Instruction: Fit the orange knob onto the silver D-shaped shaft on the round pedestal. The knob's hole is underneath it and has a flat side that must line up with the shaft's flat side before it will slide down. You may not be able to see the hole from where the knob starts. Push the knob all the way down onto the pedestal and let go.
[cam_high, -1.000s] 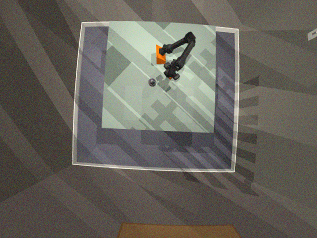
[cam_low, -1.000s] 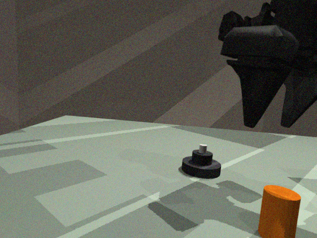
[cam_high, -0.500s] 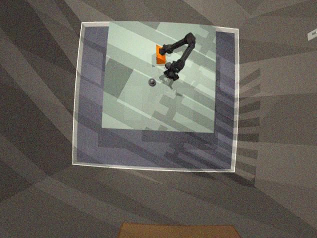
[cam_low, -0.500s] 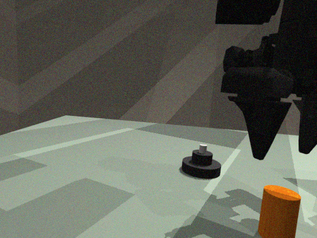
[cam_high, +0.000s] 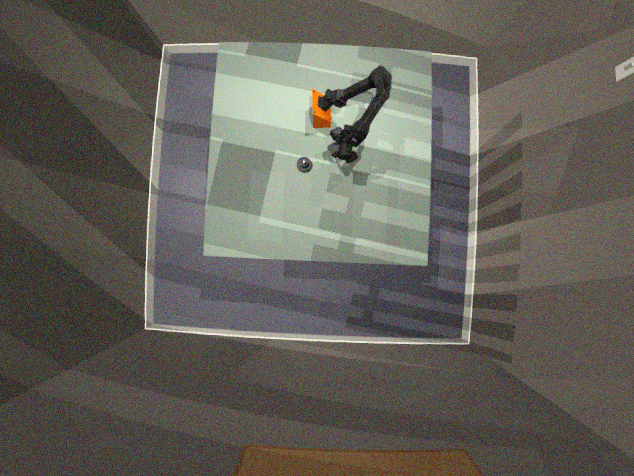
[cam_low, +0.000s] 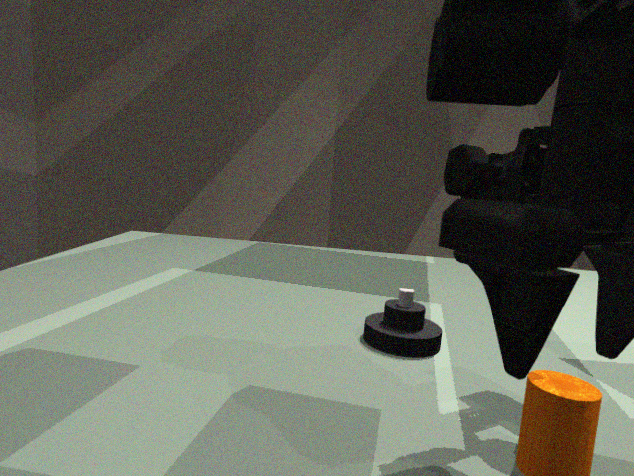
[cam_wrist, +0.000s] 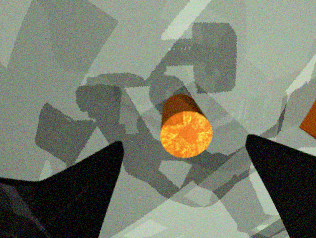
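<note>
Now: gripper tip 30 mm above the orange knob. Also, from my gripper tip: round pedestal 70 mm ahead, 200 mm to the right, 40 mm below.
</note>
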